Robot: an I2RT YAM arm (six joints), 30 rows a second.
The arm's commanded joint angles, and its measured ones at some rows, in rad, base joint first. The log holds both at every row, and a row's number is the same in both.
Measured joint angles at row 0: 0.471, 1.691, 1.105, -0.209, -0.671, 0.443
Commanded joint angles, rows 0 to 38: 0.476, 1.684, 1.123, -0.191, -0.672, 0.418; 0.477, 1.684, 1.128, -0.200, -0.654, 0.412; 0.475, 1.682, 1.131, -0.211, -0.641, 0.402; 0.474, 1.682, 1.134, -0.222, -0.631, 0.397; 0.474, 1.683, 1.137, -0.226, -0.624, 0.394; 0.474, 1.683, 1.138, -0.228, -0.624, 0.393; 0.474, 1.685, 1.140, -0.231, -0.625, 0.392; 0.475, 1.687, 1.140, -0.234, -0.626, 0.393; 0.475, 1.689, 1.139, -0.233, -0.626, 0.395; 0.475, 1.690, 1.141, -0.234, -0.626, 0.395; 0.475, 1.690, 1.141, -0.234, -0.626, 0.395; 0.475, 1.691, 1.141, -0.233, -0.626, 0.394; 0.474, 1.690, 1.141, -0.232, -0.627, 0.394; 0.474, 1.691, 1.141, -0.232, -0.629, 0.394; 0.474, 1.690, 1.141, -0.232, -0.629, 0.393; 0.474, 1.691, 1.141, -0.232, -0.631, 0.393; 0.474, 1.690, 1.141, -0.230, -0.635, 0.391; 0.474, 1.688, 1.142, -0.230, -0.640, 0.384; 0.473, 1.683, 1.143, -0.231, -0.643, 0.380; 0.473, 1.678, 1.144, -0.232, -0.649, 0.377; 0.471, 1.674, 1.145, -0.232, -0.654, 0.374; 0.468, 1.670, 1.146, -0.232, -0.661, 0.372; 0.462, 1.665, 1.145, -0.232, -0.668, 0.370; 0.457, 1.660, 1.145, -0.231, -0.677, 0.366; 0.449, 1.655, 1.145, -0.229, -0.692, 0.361; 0.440, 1.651, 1.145, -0.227, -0.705, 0.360; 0.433, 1.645, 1.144, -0.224, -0.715, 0.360; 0.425, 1.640, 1.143, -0.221, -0.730, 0.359; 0.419, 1.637, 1.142, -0.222, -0.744, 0.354; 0.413, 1.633, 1.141, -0.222, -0.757, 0.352; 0.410, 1.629, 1.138, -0.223, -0.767, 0.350; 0.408, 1.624, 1.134, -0.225, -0.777, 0.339; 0.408, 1.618, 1.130, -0.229, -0.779, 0.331; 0.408, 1.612, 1.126, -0.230, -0.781, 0.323; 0.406, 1.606, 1.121, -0.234, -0.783, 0.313; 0.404, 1.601, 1.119, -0.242, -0.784, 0.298; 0.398, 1.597, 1.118, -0.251, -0.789, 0.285; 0.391, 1.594, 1.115, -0.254, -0.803, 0.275; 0.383, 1.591, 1.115, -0.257, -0.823, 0.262
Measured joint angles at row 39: 0.400, 1.650, 1.105, -0.245, -0.753, 0.330
